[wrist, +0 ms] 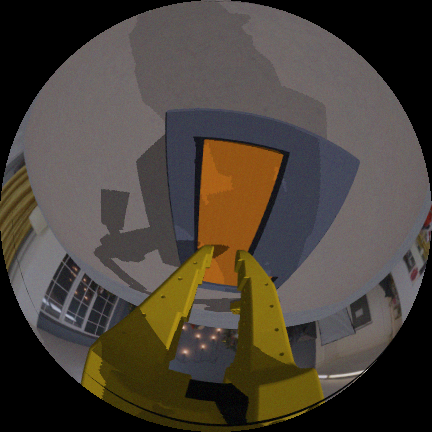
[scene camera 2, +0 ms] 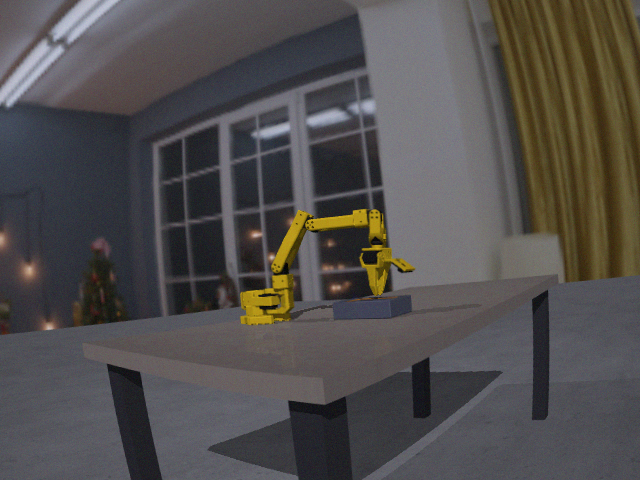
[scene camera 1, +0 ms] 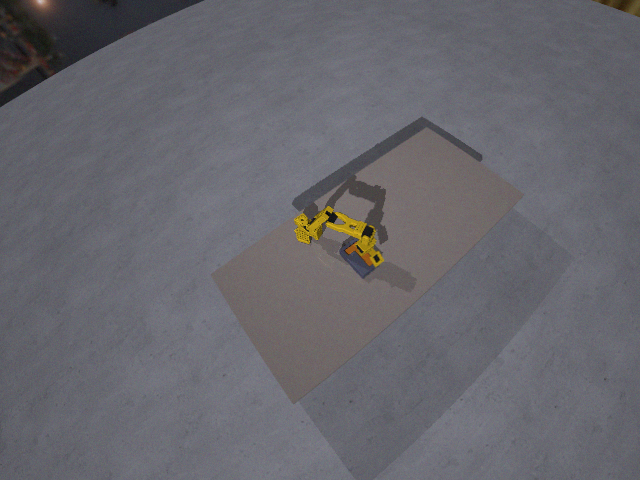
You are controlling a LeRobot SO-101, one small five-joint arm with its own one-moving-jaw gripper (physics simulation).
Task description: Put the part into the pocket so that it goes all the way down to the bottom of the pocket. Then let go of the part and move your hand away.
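Frame: origin at the arm's base, x ahead, y left, z up, level; millimetres.
Seen in the pictures: hand at its tool point: point(wrist: 212, 254) point(scene camera 2: 379, 293) point(scene camera 1: 365, 252); arm's base at its link origin: point(scene camera 2: 273, 321) point(scene camera 1: 311, 235).
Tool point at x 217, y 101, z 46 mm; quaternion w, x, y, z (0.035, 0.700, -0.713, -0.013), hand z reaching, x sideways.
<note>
Offsets run from my tool point to a thing's top centre. Level surfaces: height alone.
The orange flat part @(dx -5, dy -20, dz -11 mm) point(wrist: 238, 193) point(scene camera 1: 352, 248) lies inside the pocket of the blue-grey block @(dx -7, dy -21, dz -10 mm) point(wrist: 301, 181) point(scene camera 2: 371, 308) point(scene camera 1: 363, 269), with a thin dark gap showing along its edges. In scene camera 2 only a thin orange line shows at the block's top. My yellow gripper point(wrist: 223, 255) point(scene camera 2: 378, 291) points straight down over the near end of the part. Its jaws stand side by side with only a narrow slit between them and press on nothing; the part is much wider than the slit. The tips are at or just above the part's top face.
The block sits on a beige table @(dz -46 mm) point(scene camera 2: 310, 361) point(scene camera 1: 289, 320) point(wrist: 80, 120) beside the arm's base point(scene camera 2: 263, 307) point(scene camera 1: 307, 230). The table's edges lie well away from the block. A grey floor surrounds the table.
</note>
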